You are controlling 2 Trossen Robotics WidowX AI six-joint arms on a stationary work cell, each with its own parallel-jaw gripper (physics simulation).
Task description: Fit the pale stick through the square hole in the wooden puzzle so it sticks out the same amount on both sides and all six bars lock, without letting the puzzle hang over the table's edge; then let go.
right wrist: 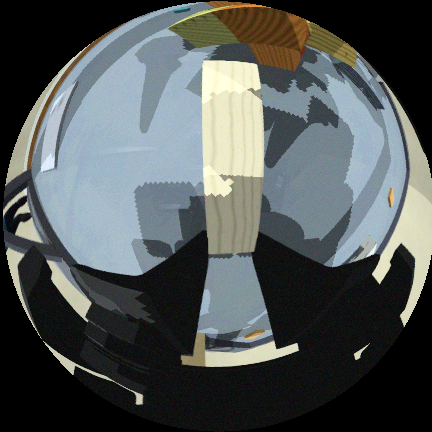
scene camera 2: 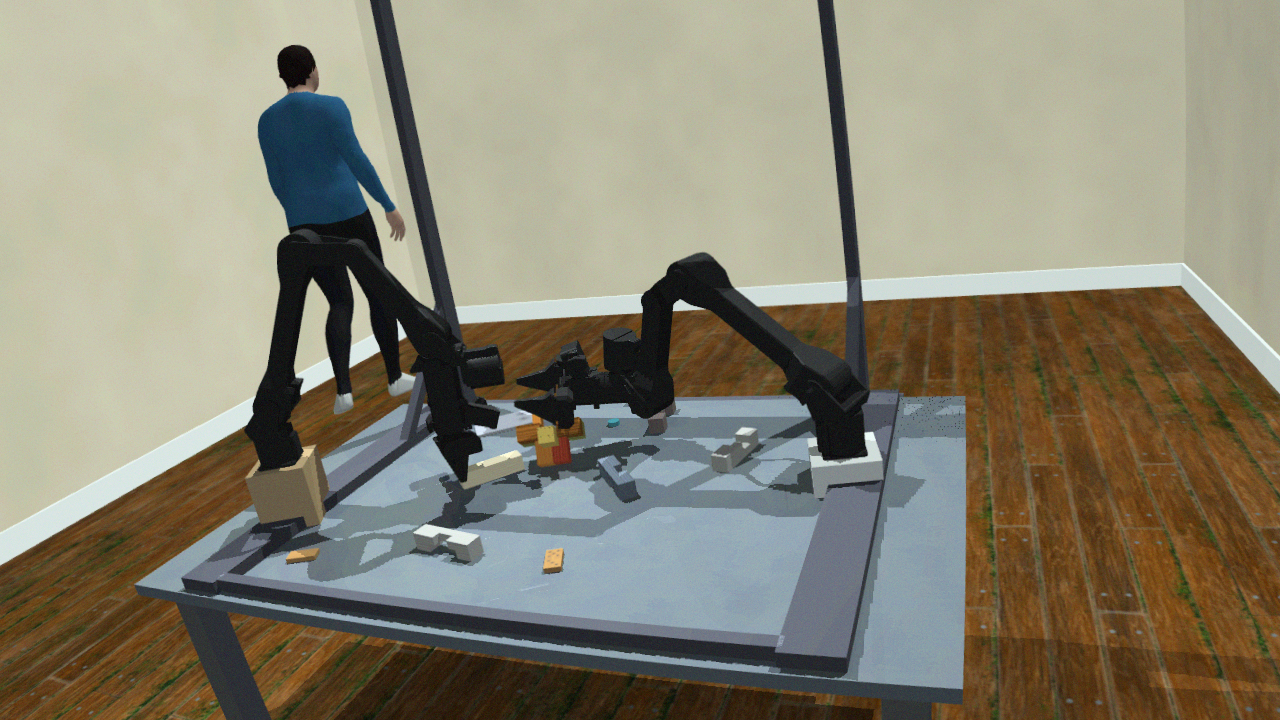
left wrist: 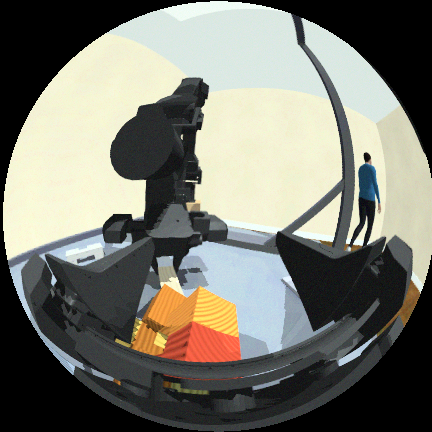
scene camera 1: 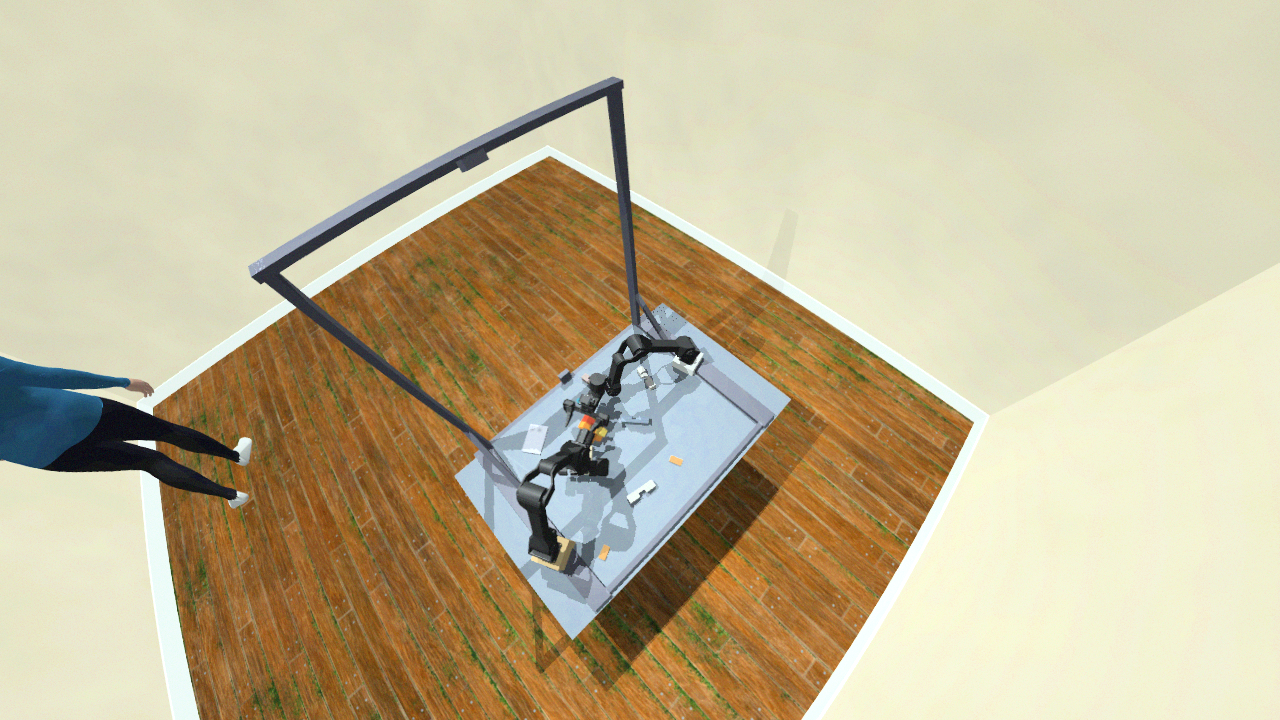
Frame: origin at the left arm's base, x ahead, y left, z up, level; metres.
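Seen in the pictures: left gripper, fingertip midpoint: (scene camera 2: 515, 392) (left wrist: 214, 241) (scene camera 1: 576, 431); right gripper, fingertip midpoint: (right wrist: 229, 236) (scene camera 2: 461, 479) (left wrist: 165, 273) (scene camera 1: 587, 473); left arm's base, origin of the base link: (scene camera 2: 843, 449) (scene camera 1: 688, 357); right arm's base, origin of the base link: (scene camera 2: 281, 461) (scene camera 1: 550, 550).
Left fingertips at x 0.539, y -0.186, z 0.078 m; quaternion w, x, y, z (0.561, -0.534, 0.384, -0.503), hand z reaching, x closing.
Observation:
Pixels of each thing's middle, then the offset from my left fingertips to it.
- pale stick, body centre: (right wrist: 230, 151) (left wrist: 171, 292) (scene camera 2: 490, 469) dx +0.051, dy +0.066, dz -0.114 m
- dark grey bar, body centre: (scene camera 2: 616, 477) (scene camera 1: 635, 420) dx -0.184, dy +0.136, dz -0.114 m
- grey-white notched piece, body centre: (scene camera 2: 735, 449) (scene camera 1: 646, 378) dx -0.373, dy +0.072, dz -0.114 m
- white notched bar, body centre: (scene camera 2: 447, 542) (right wrist: 353, 263) (left wrist: 83, 254) (scene camera 1: 641, 491) dx +0.045, dy +0.309, dz -0.114 m
- white sheet, body centre: (scene camera 2: 504, 423) (scene camera 1: 535, 438) dx +0.098, dy -0.176, dz -0.125 m
The pale stick (scene camera 2: 494, 468) (left wrist: 171, 278) (right wrist: 233, 135) lies low along the table, its near end between my right fingertips. Its far end points toward the wooden puzzle, with a gap between them in the right wrist view. The wooden puzzle (scene camera 1: 588, 425) (scene camera 2: 550, 445) (left wrist: 201, 325) (right wrist: 265, 30) has orange, red and olive-yellow bars; its square hole cannot be made out. My right gripper (scene camera 2: 463, 474) (right wrist: 229, 236) points down and is shut on the pale stick. My left gripper (scene camera 2: 520, 394) is wide open, level, above and behind the puzzle in scene camera 2, nothing between its fingers.
A dark grey bar (scene camera 2: 617, 478) lies right of the puzzle, a grey-white notched piece (scene camera 2: 735, 450) farther right. A white notched bar (scene camera 1: 641, 492) (scene camera 2: 447, 541) and two orange tiles (scene camera 2: 553, 560) (scene camera 2: 302, 555) lie nearer the front edge. A white sheet (scene camera 1: 535, 438) lies behind.

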